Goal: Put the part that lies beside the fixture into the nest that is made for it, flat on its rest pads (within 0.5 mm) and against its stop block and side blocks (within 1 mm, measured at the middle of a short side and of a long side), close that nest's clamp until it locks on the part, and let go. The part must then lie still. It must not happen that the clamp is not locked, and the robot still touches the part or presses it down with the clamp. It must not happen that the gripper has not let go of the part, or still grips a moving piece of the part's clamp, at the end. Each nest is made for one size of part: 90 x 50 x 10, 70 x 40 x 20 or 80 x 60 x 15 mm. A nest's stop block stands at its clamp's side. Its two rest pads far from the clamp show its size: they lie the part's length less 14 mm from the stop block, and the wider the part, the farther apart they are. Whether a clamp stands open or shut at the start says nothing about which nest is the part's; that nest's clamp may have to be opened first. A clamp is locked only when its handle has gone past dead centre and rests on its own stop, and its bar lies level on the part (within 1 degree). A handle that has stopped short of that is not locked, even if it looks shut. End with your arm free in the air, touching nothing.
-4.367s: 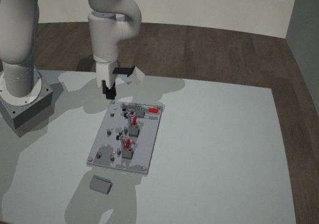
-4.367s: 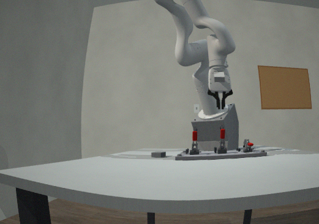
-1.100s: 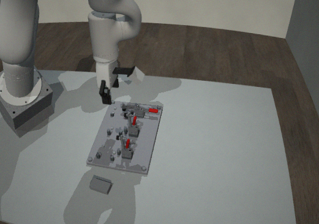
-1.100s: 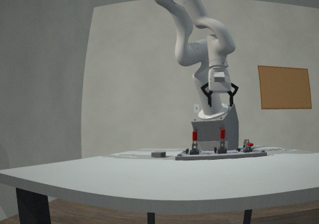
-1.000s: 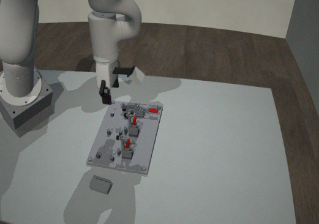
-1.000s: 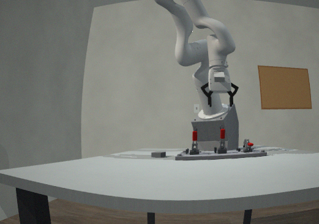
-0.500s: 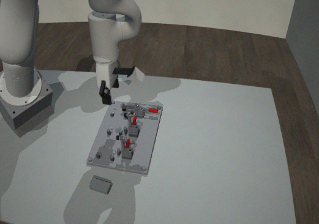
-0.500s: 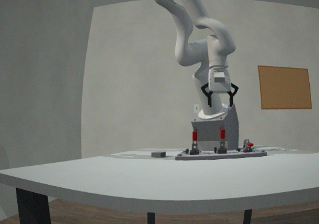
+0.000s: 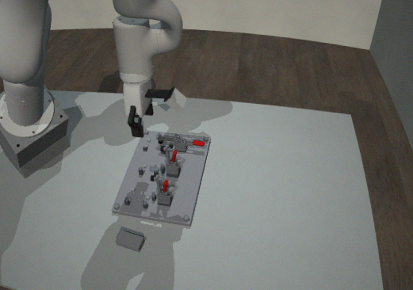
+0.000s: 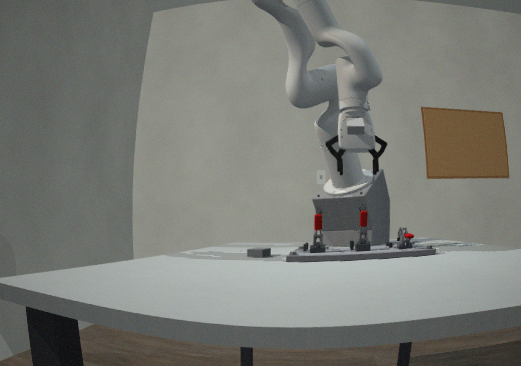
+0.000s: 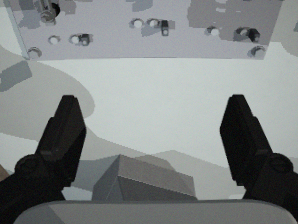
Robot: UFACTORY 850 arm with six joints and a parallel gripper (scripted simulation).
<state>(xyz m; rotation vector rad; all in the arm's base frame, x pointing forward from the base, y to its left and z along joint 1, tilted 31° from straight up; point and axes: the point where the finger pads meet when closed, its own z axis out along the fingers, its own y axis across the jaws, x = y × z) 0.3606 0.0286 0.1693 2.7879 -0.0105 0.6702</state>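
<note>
Now: the part 1 cm behind my hand, 25 cm to the right of it and 20 cm below it. Also, from my hand: fixture plate (4 cm ahead, 21 cm below).
</note>
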